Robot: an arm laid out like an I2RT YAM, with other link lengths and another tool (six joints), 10 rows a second.
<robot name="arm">
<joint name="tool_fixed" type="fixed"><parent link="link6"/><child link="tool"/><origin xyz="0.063 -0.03 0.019" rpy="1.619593 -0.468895 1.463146"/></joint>
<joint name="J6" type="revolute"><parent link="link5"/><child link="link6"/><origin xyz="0.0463 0 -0.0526"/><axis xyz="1 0 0"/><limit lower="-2.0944" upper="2.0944"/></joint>
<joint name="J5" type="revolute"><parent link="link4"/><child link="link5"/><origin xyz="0.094 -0.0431 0.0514"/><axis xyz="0 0 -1"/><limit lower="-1.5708" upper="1.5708"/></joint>
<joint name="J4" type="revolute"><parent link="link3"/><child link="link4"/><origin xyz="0.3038 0.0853 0.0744"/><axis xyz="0 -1 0"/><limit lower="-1.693" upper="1.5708"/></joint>
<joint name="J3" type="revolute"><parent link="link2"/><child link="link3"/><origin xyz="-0.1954 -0.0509 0"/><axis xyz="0 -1 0"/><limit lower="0" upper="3.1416"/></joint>
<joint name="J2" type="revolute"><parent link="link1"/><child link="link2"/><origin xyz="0.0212 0.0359 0.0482"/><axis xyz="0 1 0"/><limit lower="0" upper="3.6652"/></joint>
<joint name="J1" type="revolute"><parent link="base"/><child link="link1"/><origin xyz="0 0 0.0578"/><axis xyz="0 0 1"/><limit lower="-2.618" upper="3.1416"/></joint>
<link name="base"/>
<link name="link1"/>
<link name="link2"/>
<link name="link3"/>
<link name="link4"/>
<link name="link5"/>
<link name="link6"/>
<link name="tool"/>
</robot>
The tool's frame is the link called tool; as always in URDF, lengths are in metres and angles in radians.
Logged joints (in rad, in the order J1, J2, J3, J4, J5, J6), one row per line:
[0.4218, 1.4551, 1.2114, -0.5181, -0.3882, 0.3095]
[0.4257, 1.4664, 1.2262, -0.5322, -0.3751, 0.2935]
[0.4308, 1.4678, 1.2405, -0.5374, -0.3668, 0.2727]
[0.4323, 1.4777, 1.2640, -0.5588, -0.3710, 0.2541]
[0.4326, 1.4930, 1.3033, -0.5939, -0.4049, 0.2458]
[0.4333, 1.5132, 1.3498, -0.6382, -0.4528, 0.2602]
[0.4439, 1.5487, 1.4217, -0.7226, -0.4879, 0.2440]
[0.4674, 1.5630, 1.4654, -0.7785, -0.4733, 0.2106]
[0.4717, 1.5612, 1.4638, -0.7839, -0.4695, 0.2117]
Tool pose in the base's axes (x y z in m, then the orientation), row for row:
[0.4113, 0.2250, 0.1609, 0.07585, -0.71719, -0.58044, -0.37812]
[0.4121, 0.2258, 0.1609, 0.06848, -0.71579, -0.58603, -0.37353]
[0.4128, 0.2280, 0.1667, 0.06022, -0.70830, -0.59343, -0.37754]
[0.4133, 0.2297, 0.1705, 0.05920, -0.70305, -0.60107, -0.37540]
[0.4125, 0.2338, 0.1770, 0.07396, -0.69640, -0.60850, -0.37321]
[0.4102, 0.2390, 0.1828, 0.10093, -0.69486, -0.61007, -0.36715]
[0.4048, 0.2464, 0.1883, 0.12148, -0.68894, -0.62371, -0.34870]
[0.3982, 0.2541, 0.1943, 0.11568, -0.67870, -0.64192, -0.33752]
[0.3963, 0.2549, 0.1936, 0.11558, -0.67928, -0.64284, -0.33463]
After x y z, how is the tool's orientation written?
As a quaternion, w x y z.
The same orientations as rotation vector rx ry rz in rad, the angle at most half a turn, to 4 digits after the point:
[-2.1504, -1.7404, -1.1337]
[-2.1557, -1.7649, -1.1249]
[-2.1437, -1.7960, -1.1426]
[-2.1291, -1.8203, -1.1369]
[-2.0904, -1.8266, -1.1203]
[-2.0529, -1.8024, -1.0847]
[-2.0115, -1.8210, -1.0181]
[-1.9882, -1.8804, -0.9887]
[-1.9900, -1.8832, -0.9803]

